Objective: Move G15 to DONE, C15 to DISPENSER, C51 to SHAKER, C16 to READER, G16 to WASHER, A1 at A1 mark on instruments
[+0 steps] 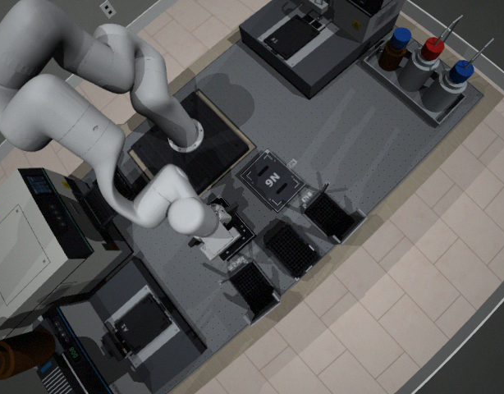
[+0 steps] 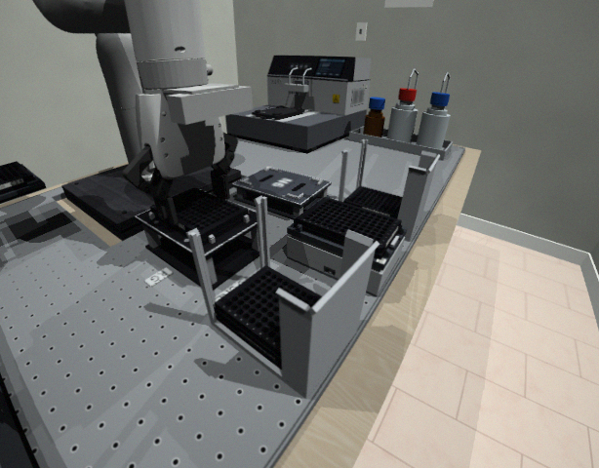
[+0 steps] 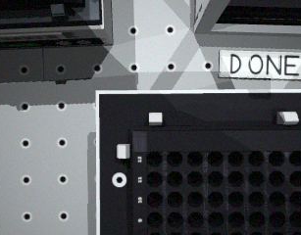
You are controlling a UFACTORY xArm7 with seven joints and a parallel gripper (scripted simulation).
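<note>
Now: the RG nest 3 cm below my hand. Also, from my hand: RG deck label (8 cm to the right, 8 cm below); then N6 nest (21 cm to the left, 5 cm below, 1 cm behind).
</note>
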